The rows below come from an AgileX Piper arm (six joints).
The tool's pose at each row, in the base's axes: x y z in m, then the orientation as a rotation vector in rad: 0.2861, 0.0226, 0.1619, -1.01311, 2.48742, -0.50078; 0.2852, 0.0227, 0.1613, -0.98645, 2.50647, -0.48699; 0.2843, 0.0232, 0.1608, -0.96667, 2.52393, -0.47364; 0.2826, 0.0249, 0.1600, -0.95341, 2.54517, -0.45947; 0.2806, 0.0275, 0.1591, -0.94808, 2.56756, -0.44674; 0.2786, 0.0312, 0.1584, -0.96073, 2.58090, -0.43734
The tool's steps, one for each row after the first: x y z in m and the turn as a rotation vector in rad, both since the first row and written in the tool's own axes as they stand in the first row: 0.0007, 0.0009, 0.0001, -0.00900, 0.00663, 0.02316; 0.0010, 0.0020, -0.0001, -0.01896, 0.01340, 0.04115; 0.0011, 0.0044, -0.0005, -0.03269, 0.02426, 0.05501; 0.0007, 0.0078, -0.0012, -0.04804, 0.03796, 0.06309; -0.0005, 0.0117, -0.0022, -0.06216, 0.04772, 0.05723
